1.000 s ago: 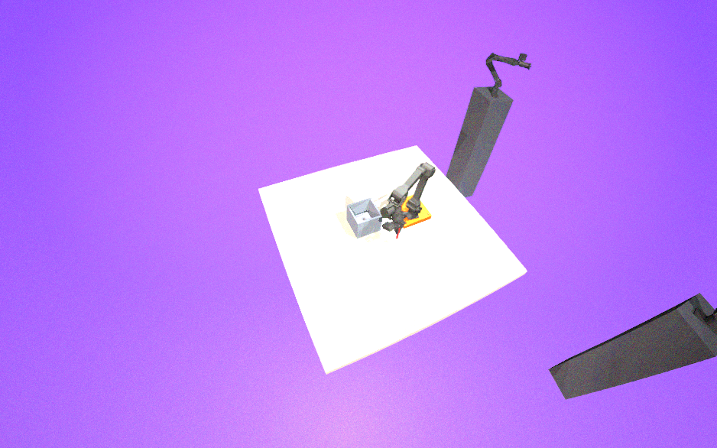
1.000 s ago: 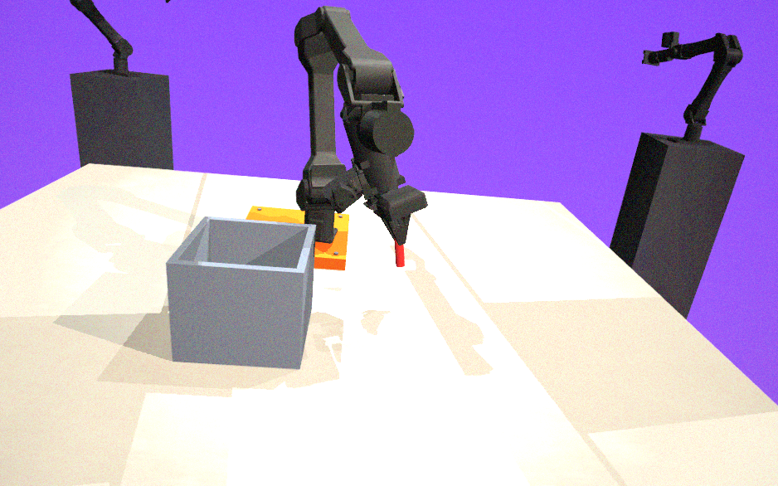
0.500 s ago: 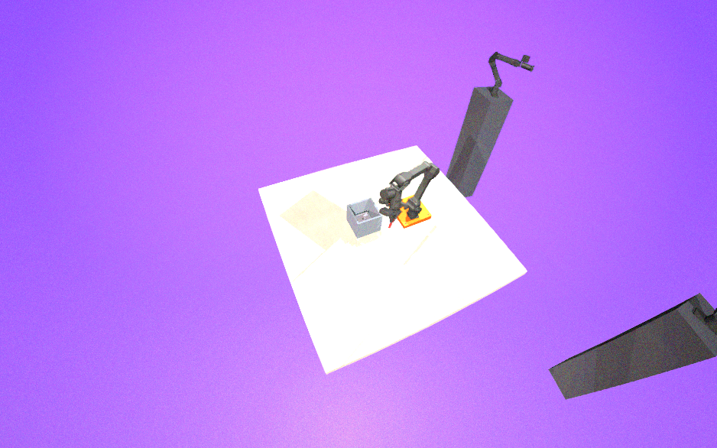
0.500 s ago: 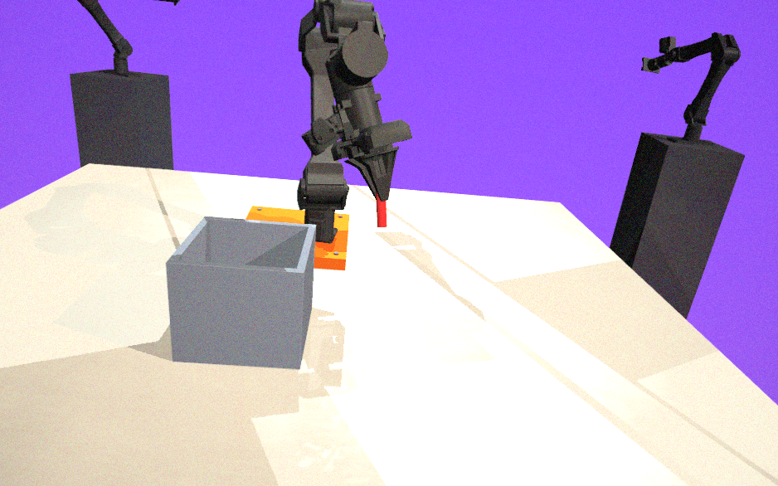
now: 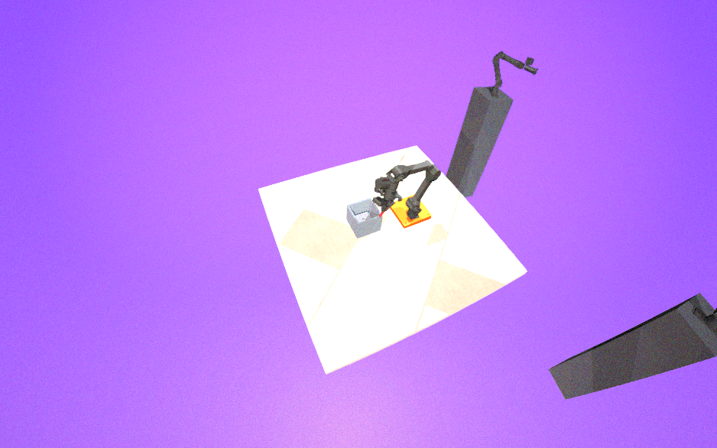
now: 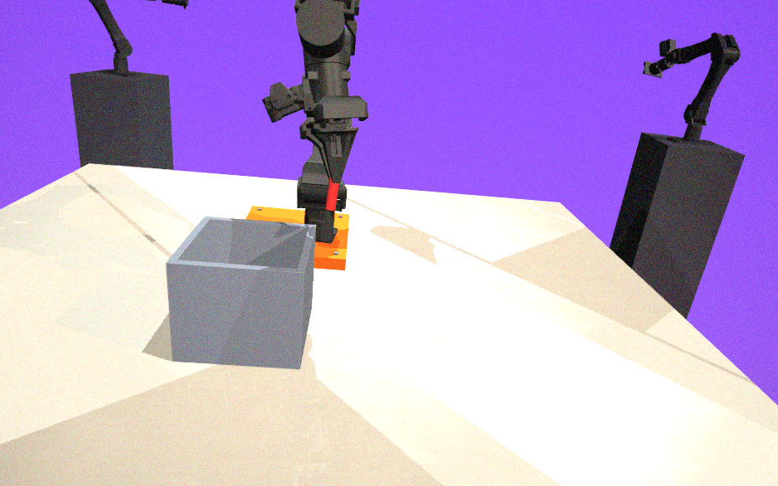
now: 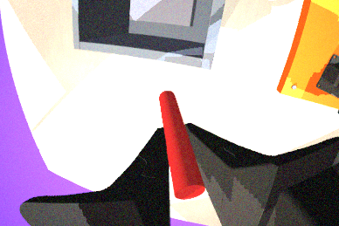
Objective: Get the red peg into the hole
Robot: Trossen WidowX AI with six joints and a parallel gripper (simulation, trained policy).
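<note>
The plate is 7 cm ahead of my gripper tip, 10 cm to the right of it and 16 cm below it. Also, from my gripper tip: red peg right at my gripper tip.
</note>
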